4 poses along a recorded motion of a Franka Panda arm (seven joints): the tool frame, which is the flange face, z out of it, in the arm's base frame.
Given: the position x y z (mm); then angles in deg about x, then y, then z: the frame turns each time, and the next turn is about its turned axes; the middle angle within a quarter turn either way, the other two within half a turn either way.
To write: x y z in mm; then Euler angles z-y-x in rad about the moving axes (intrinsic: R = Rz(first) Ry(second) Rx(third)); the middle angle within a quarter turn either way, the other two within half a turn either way. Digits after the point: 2 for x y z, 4 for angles.
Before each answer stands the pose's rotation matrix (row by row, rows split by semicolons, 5 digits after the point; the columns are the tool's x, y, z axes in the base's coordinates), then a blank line. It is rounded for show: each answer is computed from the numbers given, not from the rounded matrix.
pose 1, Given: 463.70 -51.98 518.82 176.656 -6.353 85.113
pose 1, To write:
0.08467 -0.99025 -0.11065; -0.99522 -0.07861 -0.05797; 0.04871 0.11503 -0.99217

463.70 -51.98 518.82 -1.4859 -0.0487 3.0262
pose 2, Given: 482.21 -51.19 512.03 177.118 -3.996 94.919
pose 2, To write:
-0.08554 -0.99389 -0.06969; -0.99476 0.08913 -0.05016; 0.05606 0.06503 -0.99631

482.21 -51.19 512.03 -1.6566 -0.0561 3.0764
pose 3, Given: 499.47 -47.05 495.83 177.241 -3.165 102.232
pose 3, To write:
-0.21155 -0.97581 -0.05521; -0.97560 0.21422 -0.04806; 0.05873 0.04370 -0.99732

499.47 -47.05 495.83 -1.7843 -0.0588 3.0978
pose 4, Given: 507.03 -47.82 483.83 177.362 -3.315 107.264
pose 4, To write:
-0.29628 -0.95335 -0.05783; -0.95315 0.29900 -0.04595; 0.06109 0.04150 -0.99727

507.03 -47.82 483.83 -1.8722 -0.0611 3.1000
